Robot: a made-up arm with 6 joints.
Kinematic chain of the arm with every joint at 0, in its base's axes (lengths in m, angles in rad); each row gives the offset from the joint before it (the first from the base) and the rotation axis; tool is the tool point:
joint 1: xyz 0 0 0.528 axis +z
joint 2: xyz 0 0 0 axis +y
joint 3: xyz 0 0 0.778 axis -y
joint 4: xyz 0 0 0 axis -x
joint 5: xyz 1.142 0 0 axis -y
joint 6: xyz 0 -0.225 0 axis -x
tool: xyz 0 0 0
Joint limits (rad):
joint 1: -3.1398..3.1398
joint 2: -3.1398..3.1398
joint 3: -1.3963..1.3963
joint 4: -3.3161..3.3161
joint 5: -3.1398..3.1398
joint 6: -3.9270..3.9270
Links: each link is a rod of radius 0.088 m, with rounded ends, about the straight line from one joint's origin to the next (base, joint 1, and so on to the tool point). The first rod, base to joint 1, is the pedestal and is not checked.
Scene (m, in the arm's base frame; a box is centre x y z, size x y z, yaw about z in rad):
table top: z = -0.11
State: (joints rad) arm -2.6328 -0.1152 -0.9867 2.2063 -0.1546 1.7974
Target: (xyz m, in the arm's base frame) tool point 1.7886 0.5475 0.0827
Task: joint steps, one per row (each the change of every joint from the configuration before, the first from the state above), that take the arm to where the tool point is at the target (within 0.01 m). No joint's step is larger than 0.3 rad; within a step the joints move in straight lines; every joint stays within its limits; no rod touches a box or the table.
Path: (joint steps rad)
1: -0.0201 -0.2318 0.2631 -0.0253 0.0000 0.0000
2: -0.0202 -0.2319 0.2632 -0.0252 0.0000 0.0000
3: -0.0201 -0.2318 0.2631 -0.0253 0.0000 0.0000
4: -0.0202 -0.2318 0.2631 -0.0252 0.0000 0.0000
5: -0.0201 -0.2319 0.2632 -0.0253 0.0000 0.0000
6: -0.0202 -0.2318 0.2631 -0.0252 0.0000 0.0000
7: -0.0201 -0.2318 0.2631 -0.0253 0.0000 0.0000
8: -0.0202 -0.2319 0.2632 -0.0252 0.0000 0.0000

